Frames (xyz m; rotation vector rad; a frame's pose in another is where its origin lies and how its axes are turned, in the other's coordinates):
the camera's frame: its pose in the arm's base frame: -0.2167 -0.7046 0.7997 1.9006 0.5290 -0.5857
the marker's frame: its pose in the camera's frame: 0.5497 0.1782 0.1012 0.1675 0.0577 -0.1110
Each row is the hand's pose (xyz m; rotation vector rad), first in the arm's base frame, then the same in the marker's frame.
Working: the arm's base frame: its pose in the marker's frame: 0.3035 -0.9209 -0.3420 -2.0610 -0.6430 0.6664

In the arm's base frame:
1: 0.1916 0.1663 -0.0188 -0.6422 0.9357 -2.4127
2: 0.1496 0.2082 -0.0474 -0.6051 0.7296 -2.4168
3: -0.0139 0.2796 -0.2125 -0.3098 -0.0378 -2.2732
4: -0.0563 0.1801 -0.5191 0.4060 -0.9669 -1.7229
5: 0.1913 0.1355 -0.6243 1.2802 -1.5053 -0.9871
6: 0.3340 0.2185 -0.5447 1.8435 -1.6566 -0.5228
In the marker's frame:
1: 0.4876 -0.8903 -0.5149 -0.4369 -1.9340 -1.8001
2: 0.4843 -0.9550 -0.5268 -0.4369 -2.0629 -1.6211
3: 0.4887 -1.1911 -0.4694 -0.4096 -2.3497 -0.7794
4: 0.6406 -1.3426 -0.2251 -0.1798 -2.1228 0.5228
5: 0.8808 -1.2183 -0.1902 0.2704 -1.3309 1.3735
6: 0.9481 -1.1218 -0.3308 0.6193 -0.7457 1.6026

